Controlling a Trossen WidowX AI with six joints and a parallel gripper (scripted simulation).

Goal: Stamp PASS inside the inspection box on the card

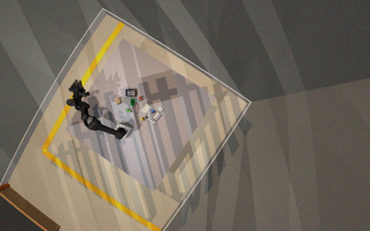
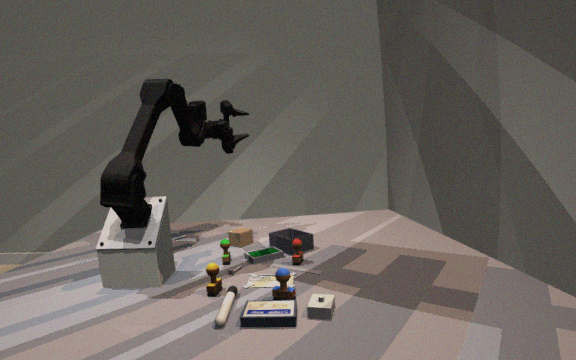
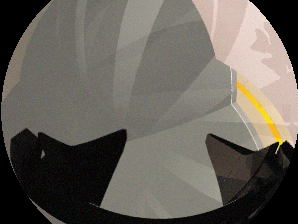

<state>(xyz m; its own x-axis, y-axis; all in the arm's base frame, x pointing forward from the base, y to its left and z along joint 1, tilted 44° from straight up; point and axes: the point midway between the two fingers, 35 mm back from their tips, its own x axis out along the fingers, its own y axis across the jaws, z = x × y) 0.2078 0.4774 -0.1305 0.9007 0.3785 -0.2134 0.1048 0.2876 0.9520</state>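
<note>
Now: gripper tip 380 mm above the green-knobbed stamp, 350 mm to the left of it and 50 mm past it. Also, from my gripper tip: dark tray (380 mm below, 260 mm to the right, 120 mm ahead); tan block (370 mm below, 190 mm to the right, 30 mm behind); green ink pad (390 mm below, 330 mm to the right, 50 mm ahead).
</note>
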